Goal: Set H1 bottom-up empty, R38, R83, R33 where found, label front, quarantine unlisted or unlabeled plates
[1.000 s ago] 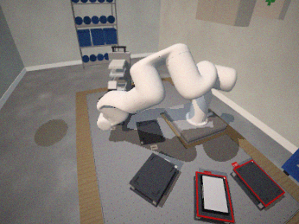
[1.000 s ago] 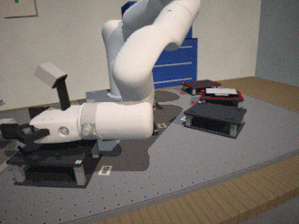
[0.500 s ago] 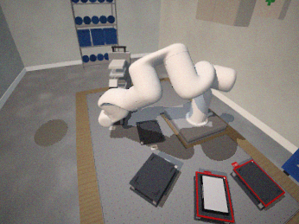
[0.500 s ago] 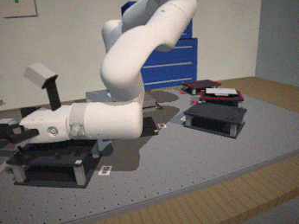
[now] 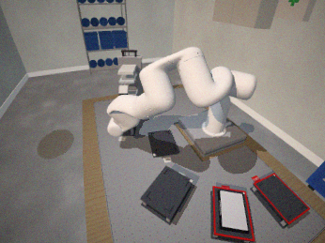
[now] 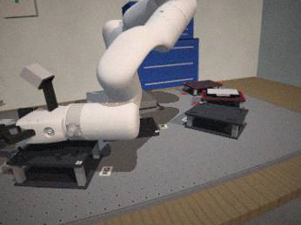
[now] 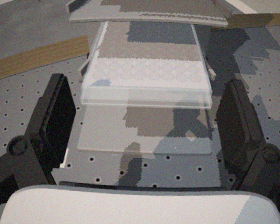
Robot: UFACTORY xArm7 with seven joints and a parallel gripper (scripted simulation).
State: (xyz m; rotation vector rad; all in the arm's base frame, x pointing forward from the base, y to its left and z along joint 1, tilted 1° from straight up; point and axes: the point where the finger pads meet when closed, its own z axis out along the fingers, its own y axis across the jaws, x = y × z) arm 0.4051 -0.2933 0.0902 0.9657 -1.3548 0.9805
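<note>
Right now my hand is 8 cm to the left of the white well plate, 3 cm past it and 2 cm above it. The rest, counted from my hand: deck label H1 (12 cm below, 8 cm ahead, 6 cm to the right); raised regrip nest RG (9 cm to the left, 6 cm below, 3 cm ahead); plate labelled R83 (9 cm above, 8 cm to the right, 3 cm behind).
</note>
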